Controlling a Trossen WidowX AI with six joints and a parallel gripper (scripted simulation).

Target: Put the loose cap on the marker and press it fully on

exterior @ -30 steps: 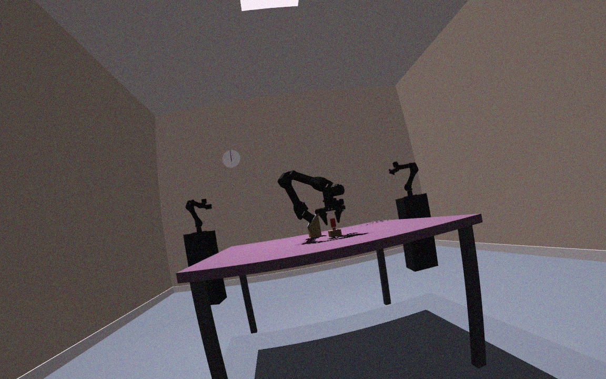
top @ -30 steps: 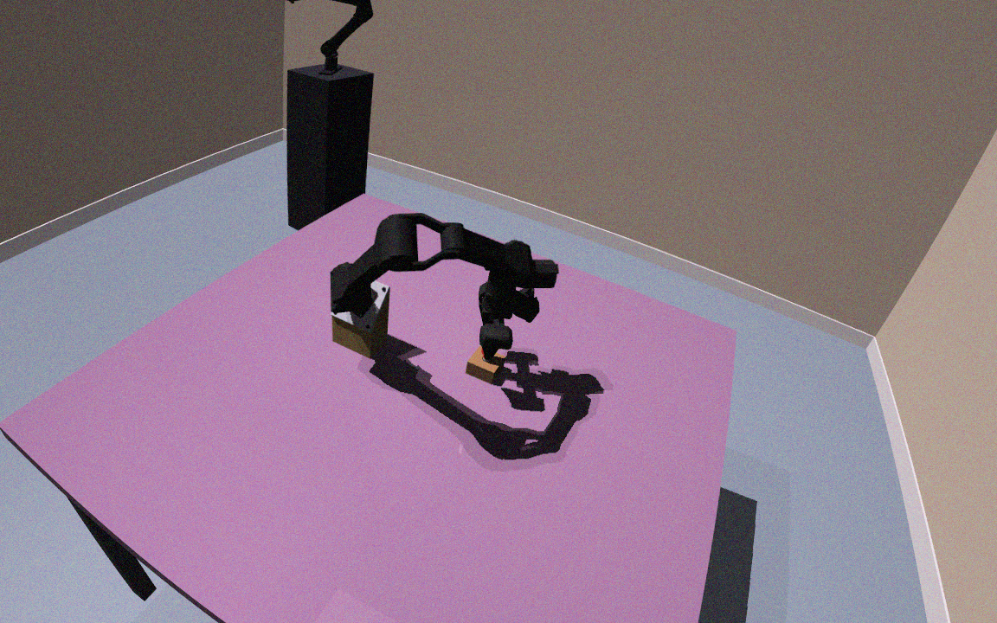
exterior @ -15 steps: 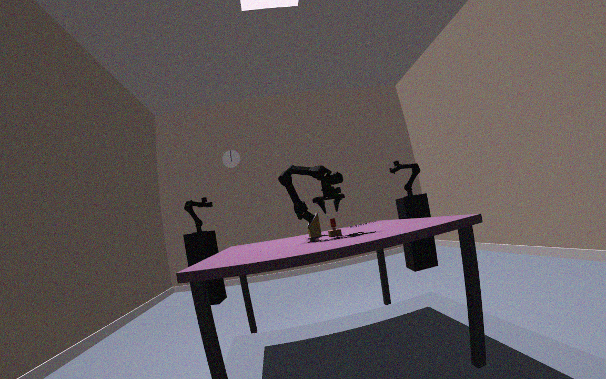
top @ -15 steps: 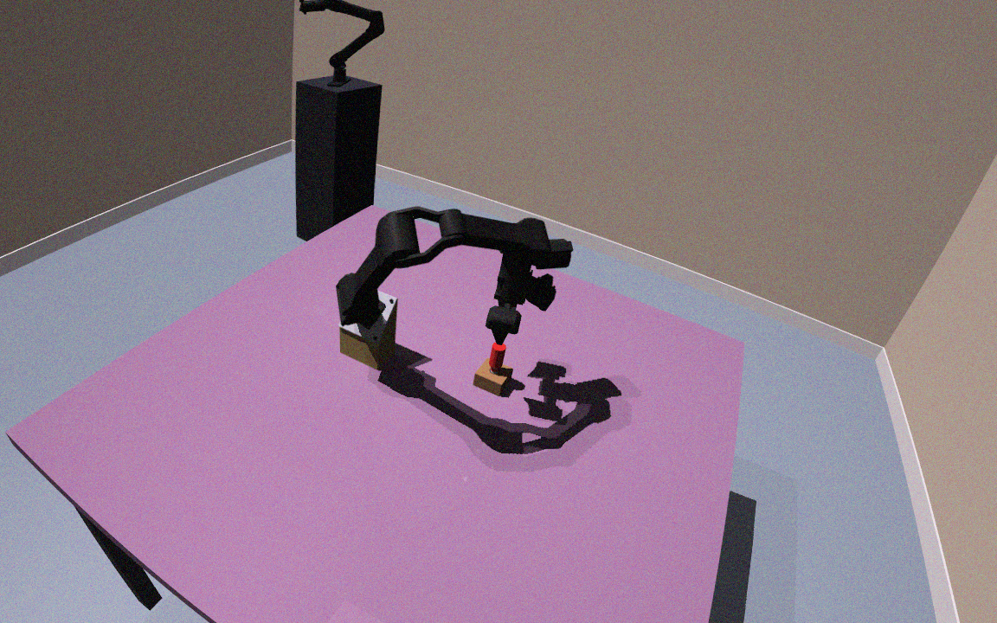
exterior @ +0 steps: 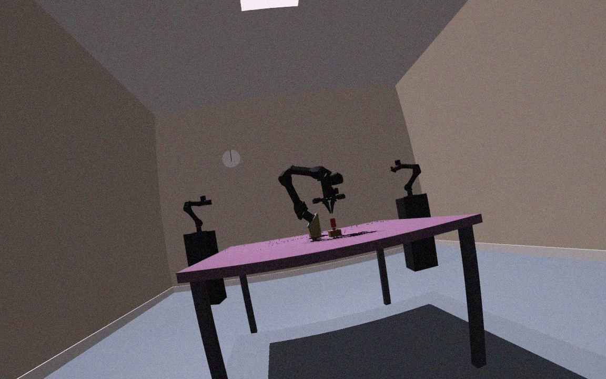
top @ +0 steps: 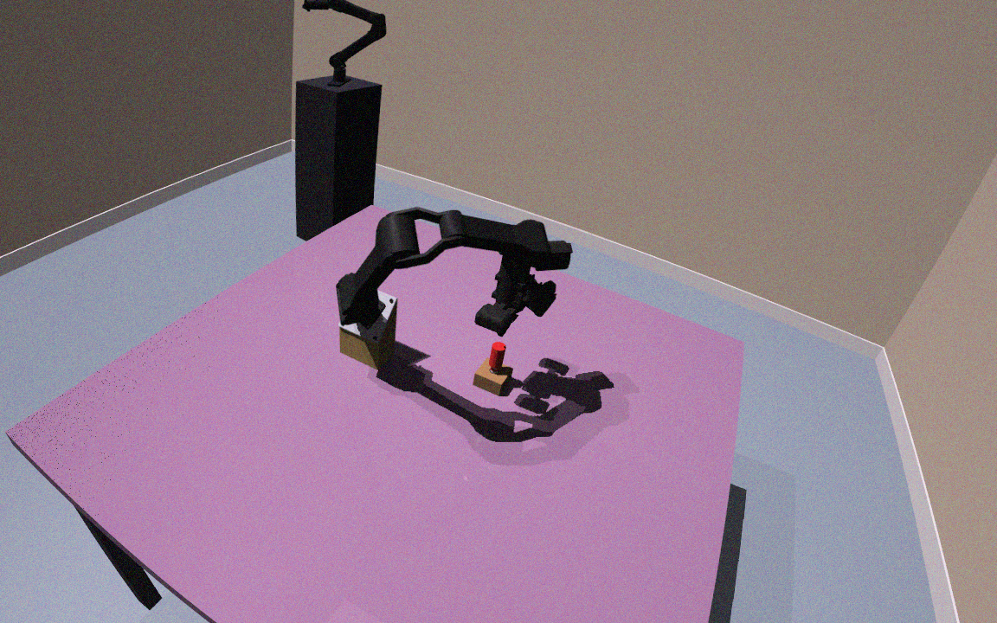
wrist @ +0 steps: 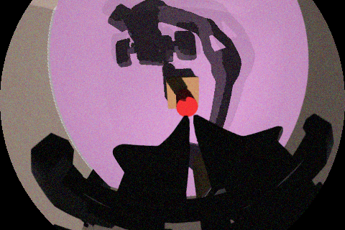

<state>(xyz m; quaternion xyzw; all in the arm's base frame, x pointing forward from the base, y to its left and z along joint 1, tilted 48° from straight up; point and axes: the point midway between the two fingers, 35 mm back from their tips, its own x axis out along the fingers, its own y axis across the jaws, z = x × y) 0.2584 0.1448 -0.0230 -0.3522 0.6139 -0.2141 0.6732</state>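
My gripper tip is 6 cm above the red cap.
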